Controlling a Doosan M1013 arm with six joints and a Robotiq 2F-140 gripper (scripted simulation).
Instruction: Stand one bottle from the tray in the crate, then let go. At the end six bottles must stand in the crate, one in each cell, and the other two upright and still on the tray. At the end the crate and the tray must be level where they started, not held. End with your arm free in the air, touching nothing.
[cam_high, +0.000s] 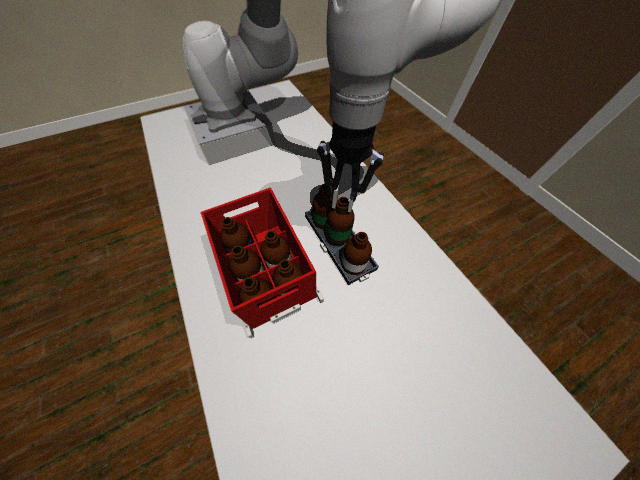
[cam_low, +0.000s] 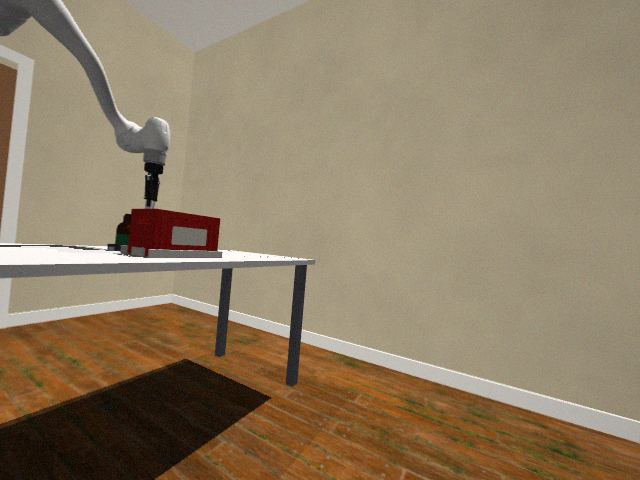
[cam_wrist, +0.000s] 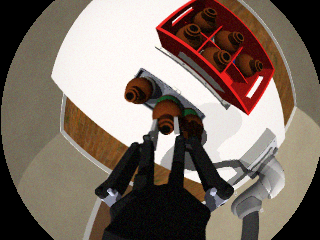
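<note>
My hand is 90 mm above the bottle. Round my hand: red crate 10 mm behind, 230 mm to the right, 120 mm below; dark tray 190 mm below.
</note>
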